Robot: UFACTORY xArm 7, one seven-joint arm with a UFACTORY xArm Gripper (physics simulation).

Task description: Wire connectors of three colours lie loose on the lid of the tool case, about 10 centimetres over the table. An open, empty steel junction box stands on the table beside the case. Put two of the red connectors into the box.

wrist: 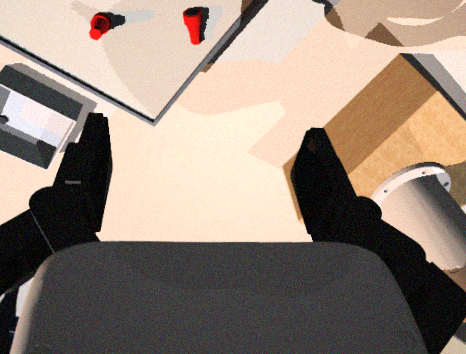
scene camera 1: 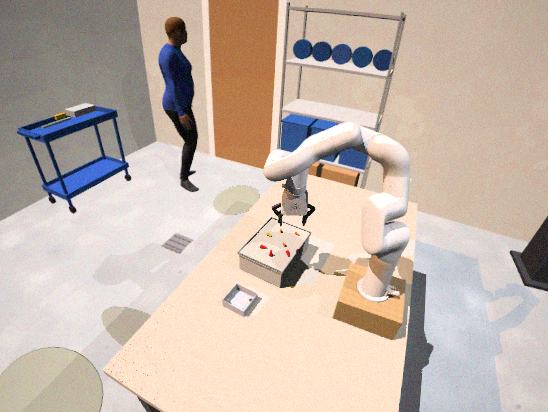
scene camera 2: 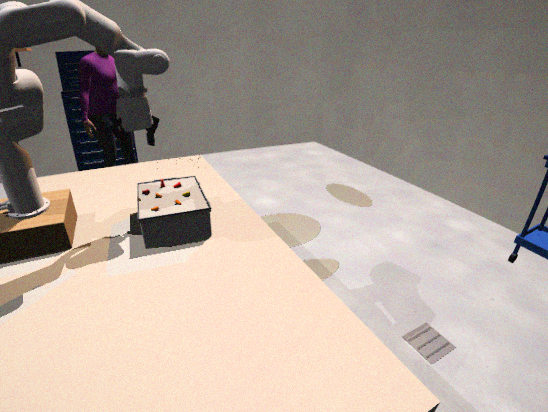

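Pixels of known places: gripper, fingertip midpoint: (wrist: 207,145) (scene camera 1: 291,224) (scene camera 2: 139,148); arm's base at its link origin: (wrist: 406,196) (scene camera 1: 372,290) (scene camera 2: 29,208).
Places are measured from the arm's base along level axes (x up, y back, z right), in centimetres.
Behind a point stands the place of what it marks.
Observation:
Three red connectors (scene camera 1: 263,246) {y -48.2, x 0.9, z 6.3 cm} (scene camera 1: 271,253) {y -43.4, x 1.2, z 3.2 cm} (scene camera 1: 288,253) {y -36.7, x 0.8, z 6.5 cm} (scene camera 2: 145,192) {y -36.7, x 0.6, z 7.7 cm} (scene camera 2: 162,183) {y -43.6, x 1.2, z 3.9 cm} (scene camera 2: 177,185) {y -48.2, x 0.6, z 6.9 cm} are on the lid of the tool case (scene camera 1: 260,270) {y -46.1, x -5.0, z -2.2 cm} (scene camera 2: 175,230) {y -41.1, x -5.9, z 26.6 cm}; one stands upright and the others lie. The wrist view shows two red connectors (wrist: 100,25) {y -43.5, x 1.6, z 3.9 cm} (wrist: 193,25) {y -37.2, x 1.2, z 7.0 cm} near a lid corner. Three orange connectors (scene camera 1: 281,231) {y -44.2, x 0.6, z 19.5 cm} (scene camera 1: 297,234) {y -36.7, x 0.2, z 20.8 cm} (scene camera 1: 284,244) {y -40.0, x 0.9, z 11.1 cm} and a yellow connector (scene camera 1: 269,234) {y -48.6, x 0.7, z 15.1 cm} (scene camera 2: 186,194) {y -48.7, x 0.3, z 15.8 cm} share the lid. The empty steel junction box (scene camera 1: 234,307) {y -49.1, x -7.4, z -21.8 cm} (wrist: 45,95) {y -47.6, x -8.6, z -11.8 cm} stands beside the case. My gripper (scene camera 1: 292,223) {y -36.9, x 16.1, z 7.3 cm} (wrist: 207,145) {y -36.9, x 16.1, z 7.3 cm} is open and empty, above the case's far side in scene camera 1.
The arm stands on a wooden block (scene camera 1: 370,312) {y -0.1, x 0.4, z -11.3 cm} (scene camera 2: 35,240) {y -1.2, x -5.4, z 12.5 cm} (wrist: 380,120) {y -11.0, x -3.7, z 6.2 cm} at the table's side. A blue trolley (scene camera 1: 82,122), a person in blue (scene camera 1: 176,80) and a shelf rack (scene camera 1: 396,45) are beyond the table. A person in purple (scene camera 2: 99,82) stands behind the arm.

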